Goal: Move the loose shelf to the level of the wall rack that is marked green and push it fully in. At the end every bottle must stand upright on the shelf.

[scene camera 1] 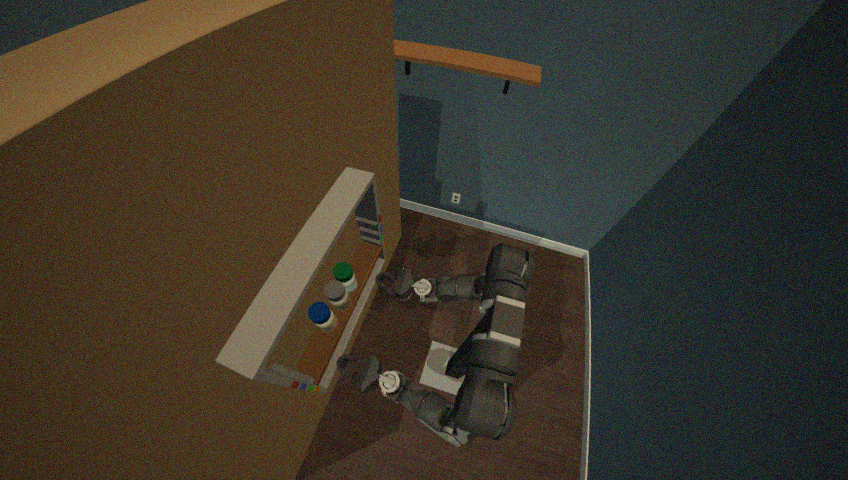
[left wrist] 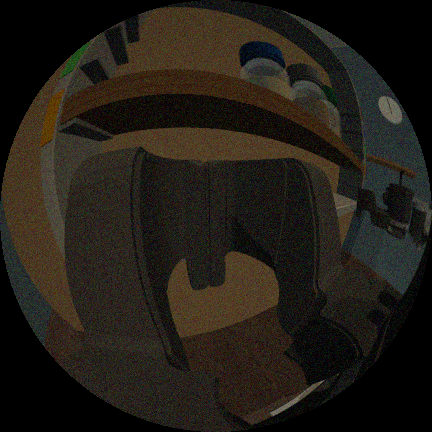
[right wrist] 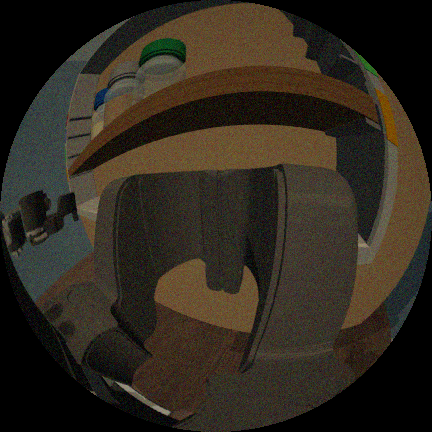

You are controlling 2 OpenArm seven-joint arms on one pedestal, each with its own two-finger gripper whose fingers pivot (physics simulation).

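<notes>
The loose shelf (scene camera 1: 318, 350) (left wrist: 175, 82) (right wrist: 280, 80) is a brown board in the wall rack (scene camera 1: 297, 267) (left wrist: 49, 185) (right wrist: 391, 195). Its ends are beside the orange marks, below the green mark (left wrist: 75, 60) (right wrist: 367, 64). The blue-capped bottle (scene camera 1: 321, 315) (left wrist: 262, 65), grey-capped bottle (scene camera 1: 336, 293) (left wrist: 306, 82) and green-capped bottle (scene camera 1: 343, 273) (right wrist: 161, 65) stand upright on it. My left gripper (scene camera 1: 341, 365) (left wrist: 206, 286) and right gripper (scene camera 1: 380, 280) (right wrist: 225, 290) are shut and empty at the rack's front. In the wrist views the shelf's dark underside shows above both. Contact is hard to tell.
The orange marks (left wrist: 52, 117) (right wrist: 387, 117) are on the rack's side uprights. A wooden rail (scene camera 1: 467, 61) is on the blue wall. A white base plate (scene camera 1: 431, 380) lies on the floor under the robot. A round clock (left wrist: 390, 110) hangs on a wall.
</notes>
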